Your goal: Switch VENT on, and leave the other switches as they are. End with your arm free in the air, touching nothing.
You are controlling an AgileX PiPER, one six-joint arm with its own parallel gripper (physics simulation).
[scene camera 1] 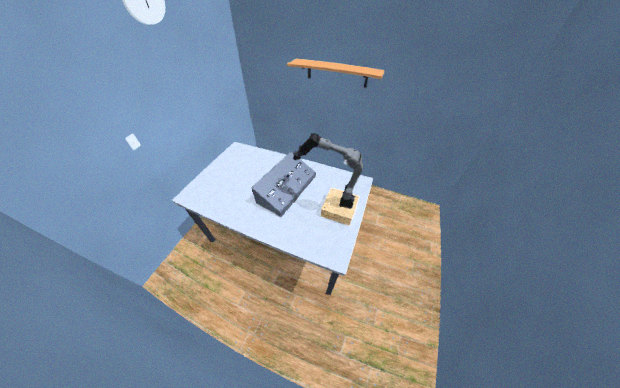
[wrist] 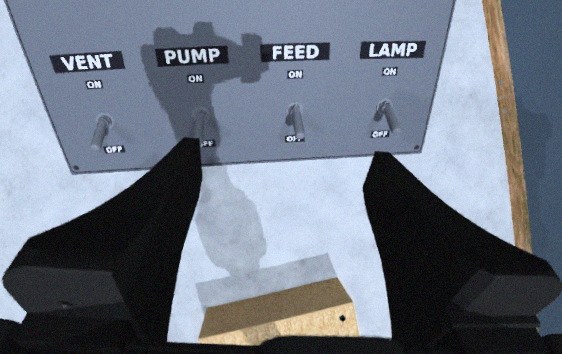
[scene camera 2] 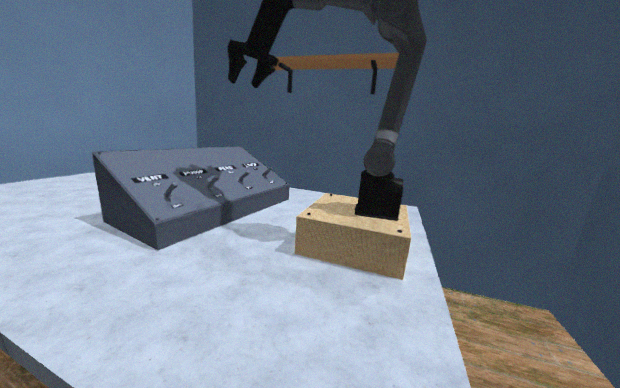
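A grey sloped panel (scene camera 1: 267, 201) (scene camera 2: 127, 162) (wrist: 320, 20) carries four labelled toggle switches. The VENT switch (scene camera 2: 171, 194) (wrist: 100, 134) is at the left end, its lever pointing down to OFF. The PUMP switch (scene camera 2: 215, 187) (wrist: 200, 122), the FEED switch (scene camera 2: 244, 180) (wrist: 298, 122) and the LAMP switch (scene camera 2: 268, 175) (wrist: 391, 117) also point down to OFF. My gripper (scene camera 1: 296, 157) (scene camera 2: 245, 83) (wrist: 286, 164) is open and empty, in the air above the panel, touching nothing. In the wrist view its left fingertip overlaps the foot of PUMP; VENT is left of both fingers.
The arm stands on a wooden block (scene camera 1: 337, 215) (scene camera 2: 350, 245) (wrist: 315, 320) on the pale table (scene camera 1: 220, 200) (scene camera 2: 200, 310), to the right of the panel. The arm's shadow falls over PUMP. An orange shelf (scene camera 1: 337, 67) (scene camera 2: 330, 62) is on the wall behind.
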